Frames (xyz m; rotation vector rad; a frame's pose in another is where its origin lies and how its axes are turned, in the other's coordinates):
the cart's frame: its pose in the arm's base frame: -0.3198 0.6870 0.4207 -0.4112 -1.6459 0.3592
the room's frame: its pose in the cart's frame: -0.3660 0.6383 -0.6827 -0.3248 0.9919 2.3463
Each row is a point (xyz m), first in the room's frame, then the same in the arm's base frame.
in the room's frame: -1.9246 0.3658 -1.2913
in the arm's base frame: 0.0644 0.0126 1.9390
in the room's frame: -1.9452 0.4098 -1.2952
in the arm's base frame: 0.0318 -0.0233 1.9441
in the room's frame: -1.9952 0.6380 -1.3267
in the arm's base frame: -0.0998 -0.2181 1.9270
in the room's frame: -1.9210 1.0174 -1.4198
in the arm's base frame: -0.2102 -0.5712 1.7811
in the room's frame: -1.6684 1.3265 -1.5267
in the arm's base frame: -0.1797 -0.8827 1.5113
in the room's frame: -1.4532 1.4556 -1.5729
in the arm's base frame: -0.1087 -1.0160 1.3056
